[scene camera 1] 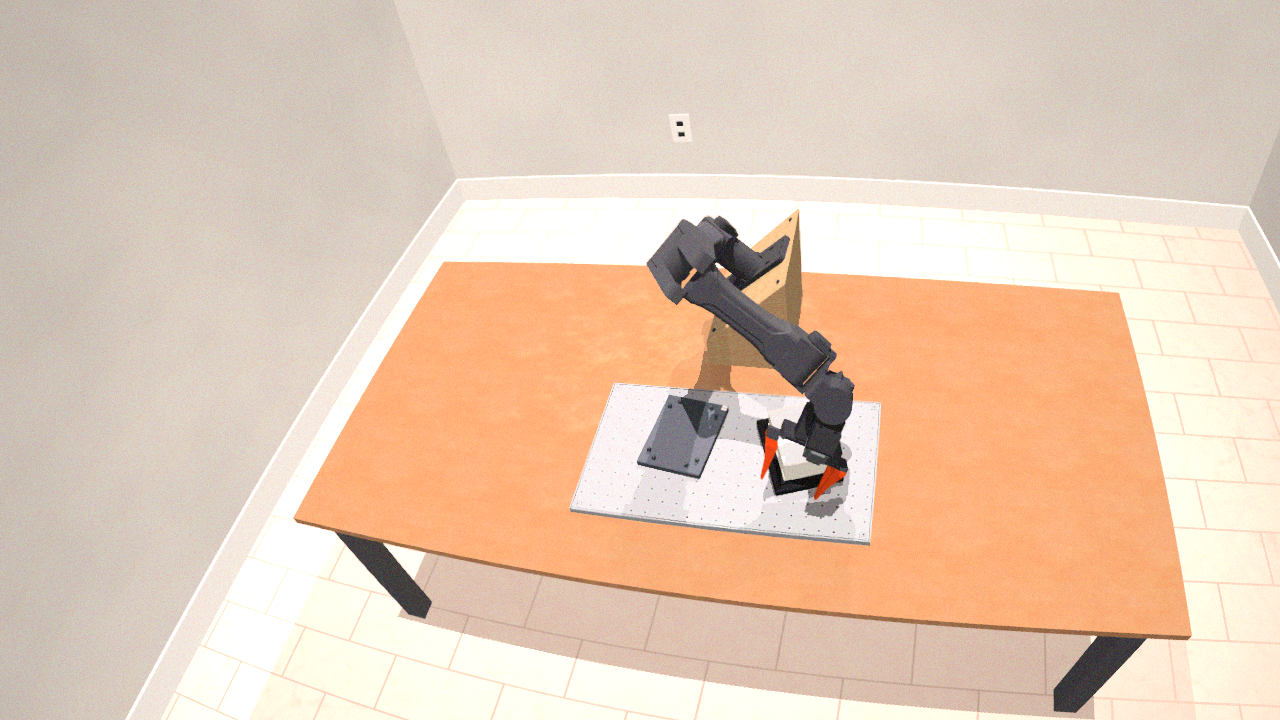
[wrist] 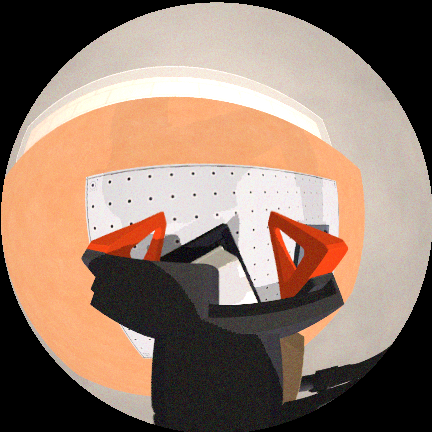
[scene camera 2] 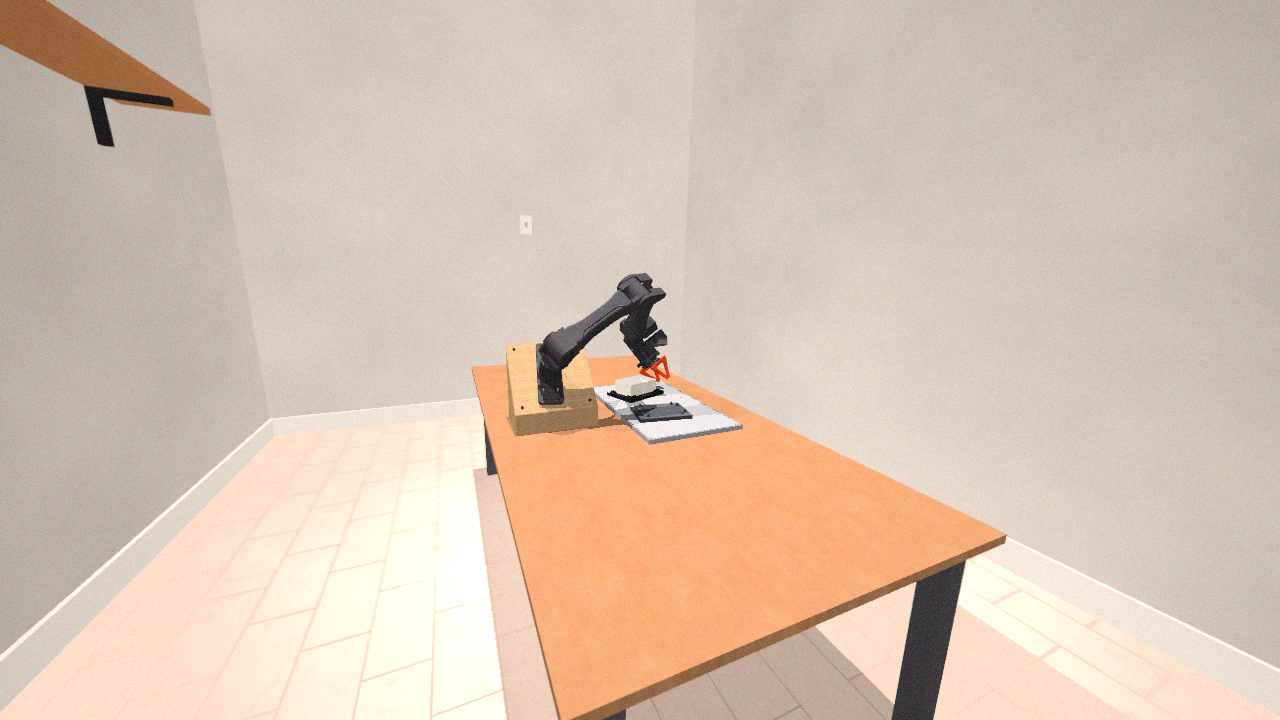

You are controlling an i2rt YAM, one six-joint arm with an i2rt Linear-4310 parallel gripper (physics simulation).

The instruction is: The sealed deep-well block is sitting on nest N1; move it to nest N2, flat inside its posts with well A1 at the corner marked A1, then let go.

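Places are measured from the arm's base along level axes (x ahead, y left, z up), in millimetres.
Pixels of known places: gripper, fingertip midpoint: (scene camera 1: 788, 488) (wrist: 216, 216) (scene camera 2: 663, 379); arm's base, origin of the base link: (scene camera 1: 755, 271) (wrist: 286, 385) (scene camera 2: 549, 373).
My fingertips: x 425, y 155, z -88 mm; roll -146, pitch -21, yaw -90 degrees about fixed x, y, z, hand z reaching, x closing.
For each thing: its middle in the pictures, then the offset to it from my fingertips. Level surfaces: height alone.
- sealed deep-well block, body centre: (wrist: 217, 311) (scene camera 1: 799, 440) (scene camera 2: 635, 385) dx -109, dy -5, dz -11 mm
- black nest N1, body centre: (wrist: 211, 300) (scene camera 1: 799, 449) (scene camera 2: 635, 391) dx -108, dy -6, dz -35 mm
- Nest N2, body centre: (scene camera 1: 683, 433) (scene camera 2: 660, 410) dx -100, dy -220, dz -33 mm
- orange-brown table, its level: dz -57 mm
The sealed deep-well block (scene camera 1: 796, 466) (scene camera 2: 635, 385) (wrist: 234, 280) is off-white and sits on the black nest N1 (scene camera 1: 782, 488) (scene camera 2: 637, 396) (wrist: 197, 244), partly hidden by the gripper. Nest N2 (scene camera 1: 680, 440) (scene camera 2: 664, 412) is a dark grey plate with small posts, with no block on it; a sliver of it shows behind a finger in the wrist view. A small pale mark shows at its back right corner in scene camera 1, unreadable. My gripper (scene camera 1: 789, 488) (scene camera 2: 657, 374) (wrist: 216, 216) is open and empty, tilted, with its orange fingers above and toward the front of the block.
Both nests stand on a white perforated board (scene camera 1: 608, 483) (scene camera 2: 716, 428) (wrist: 255, 190) on the orange-brown table (scene camera 1: 984, 447) (scene camera 2: 733, 537) (wrist: 200, 130). The arm's wooden mount (scene camera 1: 750, 347) (scene camera 2: 546, 420) (wrist: 292, 365) stands behind the board.
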